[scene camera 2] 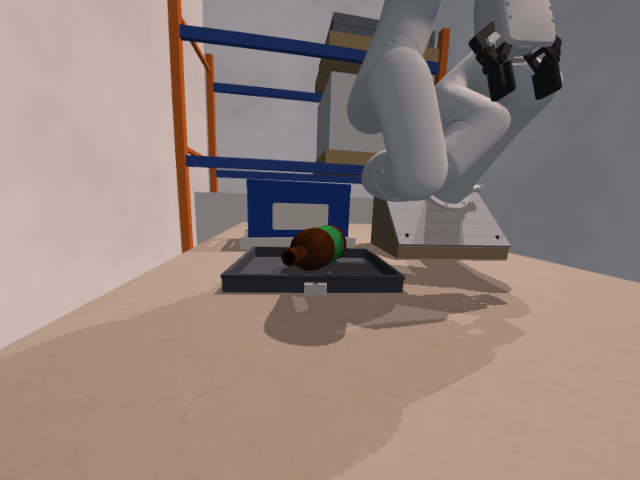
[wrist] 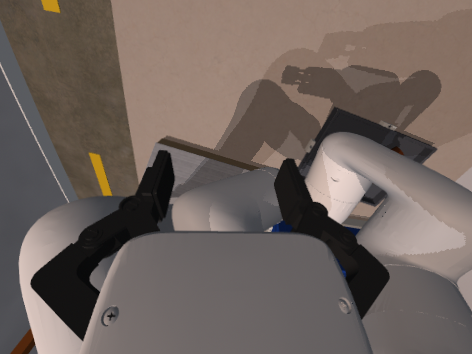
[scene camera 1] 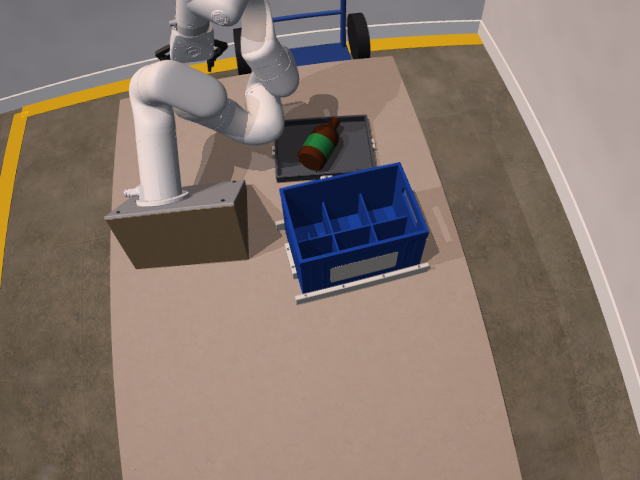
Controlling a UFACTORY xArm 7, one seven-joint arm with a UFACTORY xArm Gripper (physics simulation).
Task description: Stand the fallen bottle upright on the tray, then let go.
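Where they show: gripper, fingertip midpoint: [scene camera 2: 526, 95] [wrist: 227, 168]; arm's base, origin of the base link: [scene camera 2: 444, 194] [scene camera 1: 162, 200].
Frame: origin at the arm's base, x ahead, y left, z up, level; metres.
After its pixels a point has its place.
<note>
A brown bottle [scene camera 1: 318, 144] {x 0.382, y 0.139, z -0.081 m} [scene camera 2: 316, 249] {x 0.403, y 0.221, z -0.109 m} with a green label lies on its side in the dark grey tray [scene camera 1: 359, 142] {x 0.499, y 0.182, z -0.153 m} [scene camera 2: 258, 285] {x 0.489, y 0.265, z -0.148 m} [wrist: 352, 125] {x 0.343, y 0.261, z -0.153 m}. In the scene camera 1 view its neck points up and to the right, near the tray's far edge; in the scene camera 2 view its mouth faces the camera, slightly left. A small brown part of the bottle [wrist: 397, 150] {x 0.436, y 0.243, z -0.110 m} shows in the wrist view, the rest hidden by the arm. My gripper [scene camera 2: 523, 91] {x 0.102, y 0.272, z 0.132 m} [wrist: 227, 168] {x 0.102, y 0.272, z 0.132 m} is open and empty, high above the table and well away from the bottle, to the tray's right in the scene camera 2 view.
A blue crate [scene camera 1: 356, 258] {x 0.394, y -0.217, z -0.023 m} [scene camera 2: 258, 206] {x 0.511, y -0.025, z -0.049 m} with compartments stands beside the tray, with white rails [scene camera 1: 361, 284] {x 0.407, y -0.228, z -0.132 m} along it. The arm's wedge-shaped base [scene camera 1: 191, 235] {x 0.058, y -0.092, z -0.023 m} [scene camera 2: 444, 227] {x 0.054, y 0.080, z -0.086 m} stands to its side. A bent arm link [scene camera 1: 258, 121] {x 0.245, y 0.133, z 0.051 m} hangs close to the tray's edge. A blue cart [scene camera 1: 342, 25] stands beyond the table.
</note>
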